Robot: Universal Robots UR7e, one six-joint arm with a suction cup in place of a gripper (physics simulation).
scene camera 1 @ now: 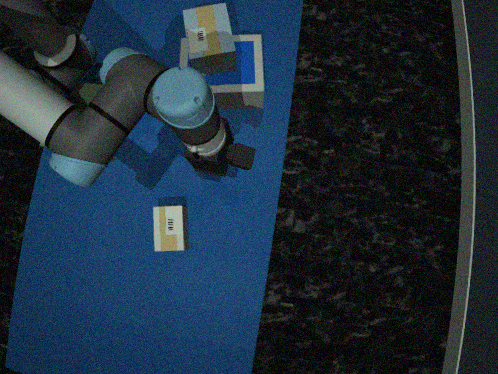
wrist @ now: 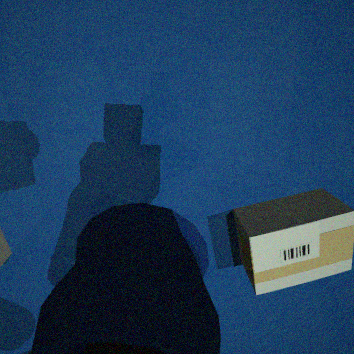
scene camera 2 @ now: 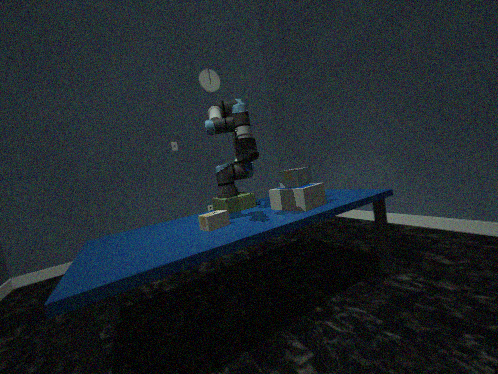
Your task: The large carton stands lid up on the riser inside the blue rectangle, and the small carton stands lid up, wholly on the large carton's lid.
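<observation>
The small carton [scene camera 1: 169, 227] [scene camera 2: 214, 220] [wrist: 300, 252] stands lid up on the blue table, its barcode and tan tape on top. The large carton [scene camera 1: 209, 29] [scene camera 2: 296, 176] rests on the pale riser [scene camera 1: 258, 60] [scene camera 2: 314, 196] with its taped, barcoded lid up. It is toward one side of the blue rectangle [scene camera 1: 246, 62]; whether it is wholly inside is unclear. My suction gripper [scene camera 1: 209, 163] [scene camera 2: 245, 158] hangs above the table between the riser and the small carton, apart from both. It is open and carries no carton. In the wrist view it is a dark shape [wrist: 132, 260].
The green base block [scene camera 1: 90, 91] [scene camera 2: 240, 201] of the arm stands behind on the table [scene camera 1: 125, 300] [scene camera 2: 140, 250]. The arm reaches over the table beside the riser. Shadows of the arm fall around it. A tan corner shows at the left edge of the wrist view.
</observation>
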